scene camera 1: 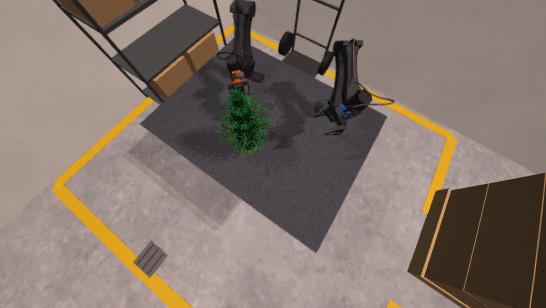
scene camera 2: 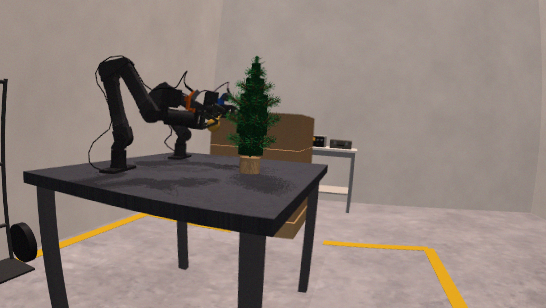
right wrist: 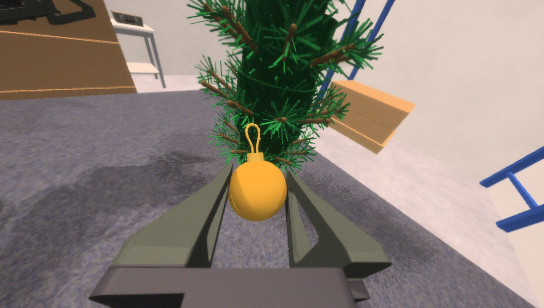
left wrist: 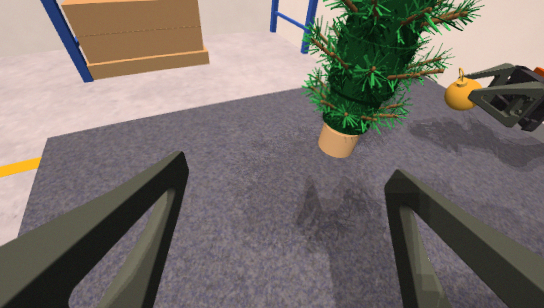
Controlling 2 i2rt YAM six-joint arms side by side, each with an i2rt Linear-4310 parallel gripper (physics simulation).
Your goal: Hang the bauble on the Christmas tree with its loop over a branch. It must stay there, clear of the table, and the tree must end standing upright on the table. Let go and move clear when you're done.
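Frame: origin at the left arm's base, x left, y back, z up, level; centimetres.
Where they show: left gripper, between the fingertips: (scene camera 1: pixel 319 125) (scene camera 2: pixel 232 111) (right wrist: pixel 73 10) (left wrist: pixel 289 169); right gripper, between the fingertips: (scene camera 2: pixel 215 121) (right wrist: pixel 260 172) (left wrist: pixel 463 86); left arm's base, origin of its link: (scene camera 2: pixel 180 157); right arm's base, origin of its link: (scene camera 1: pixel 249 74) (scene camera 2: pixel 118 170).
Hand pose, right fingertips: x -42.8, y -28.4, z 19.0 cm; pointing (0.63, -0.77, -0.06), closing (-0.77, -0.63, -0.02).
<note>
Each offset is from my right fingertips to the top centre of the thing. "spot": to the spot under its first point. Level surfaces: height alone.
The green Christmas tree {dy -13.0, dx +8.3, dz +27.4 cm} (scene camera 1: pixel 245 125) (scene camera 2: pixel 252 115) (left wrist: pixel 375 60) (right wrist: pixel 280 75) stands upright on the table, on its wooden base {spot: dy -13.6, dx +4.3, dz -15.7 cm} (scene camera 2: pixel 250 165) (left wrist: pixel 338 141). My right gripper (left wrist: pixel 463 86) (right wrist: pixel 260 172) is shut on the yellow bauble {dy +0.5, dx -0.3, dz +1.5 cm} (scene camera 2: pixel 214 126) (left wrist: pixel 457 98) (right wrist: pixel 257 192), above the table beside the tree. The bauble's loop (left wrist: pixel 461 73) (right wrist: pixel 253 137) stands up from its cap. In the right wrist view it overlaps the lower branches; I cannot tell whether it touches one. In the left wrist view it is apart from the tree. My left gripper (scene camera 1: pixel 320 125) (left wrist: pixel 289 169) is open and empty, apart from the tree.
The dark table {dz -19.0 cm} (scene camera 1: pixel 300 200) (scene camera 2: pixel 75 175) carries both arms. A shelf rack with boxes (scene camera 1: pixel 202 52) stands beyond it at the upper left in scene camera 1. A large brown box (scene camera 1: pixel 485 235) (scene camera 2: pixel 295 132) and a small bench (scene camera 2: pixel 353 175) stand off the table.
</note>
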